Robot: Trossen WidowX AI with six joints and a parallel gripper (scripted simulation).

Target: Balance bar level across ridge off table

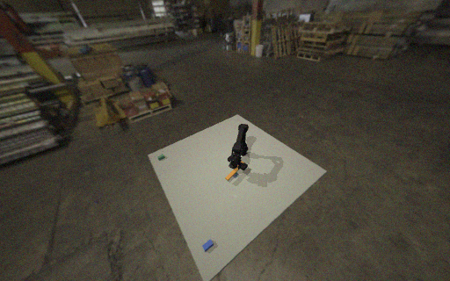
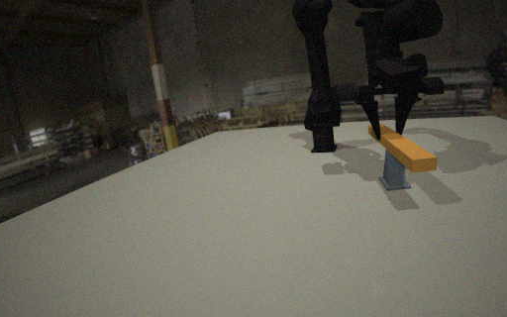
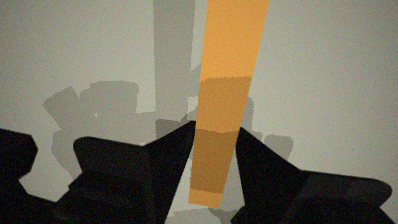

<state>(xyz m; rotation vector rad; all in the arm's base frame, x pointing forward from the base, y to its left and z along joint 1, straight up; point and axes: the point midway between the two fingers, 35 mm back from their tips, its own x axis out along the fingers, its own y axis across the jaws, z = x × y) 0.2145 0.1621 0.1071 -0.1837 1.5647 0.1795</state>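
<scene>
My gripper tip is now 30 mm short of the bar and 10 mm to the right of it. The rest, counted from my gripper tip: green block (530 mm ahead, 660 mm to the right, 60 mm below); then blue block (530 mm ahead, 340 mm to the left, 60 mm below).
</scene>
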